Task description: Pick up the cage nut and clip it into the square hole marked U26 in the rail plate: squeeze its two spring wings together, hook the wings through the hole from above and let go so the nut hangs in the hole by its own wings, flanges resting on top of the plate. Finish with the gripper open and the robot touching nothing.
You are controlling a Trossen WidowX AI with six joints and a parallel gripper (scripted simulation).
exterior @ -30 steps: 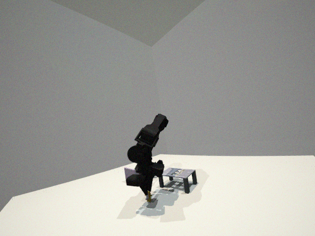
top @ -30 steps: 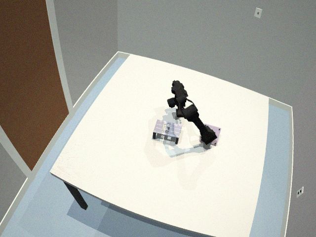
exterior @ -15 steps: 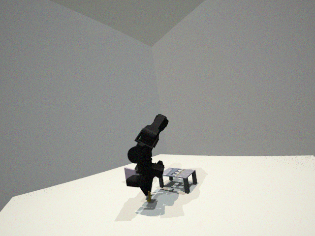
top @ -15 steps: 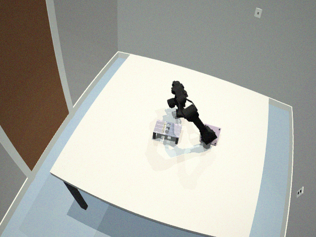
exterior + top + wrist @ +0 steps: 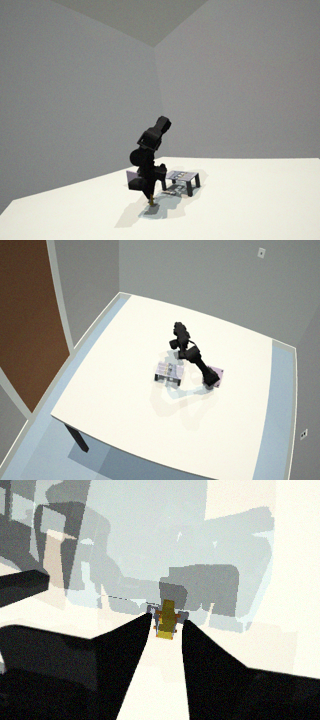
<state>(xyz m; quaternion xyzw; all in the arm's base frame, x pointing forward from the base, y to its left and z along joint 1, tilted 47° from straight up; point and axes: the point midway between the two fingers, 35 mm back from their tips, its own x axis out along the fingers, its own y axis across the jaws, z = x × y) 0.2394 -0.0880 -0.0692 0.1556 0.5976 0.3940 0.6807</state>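
Right now my gripper tip is 10 mm above the yellow cage nut.
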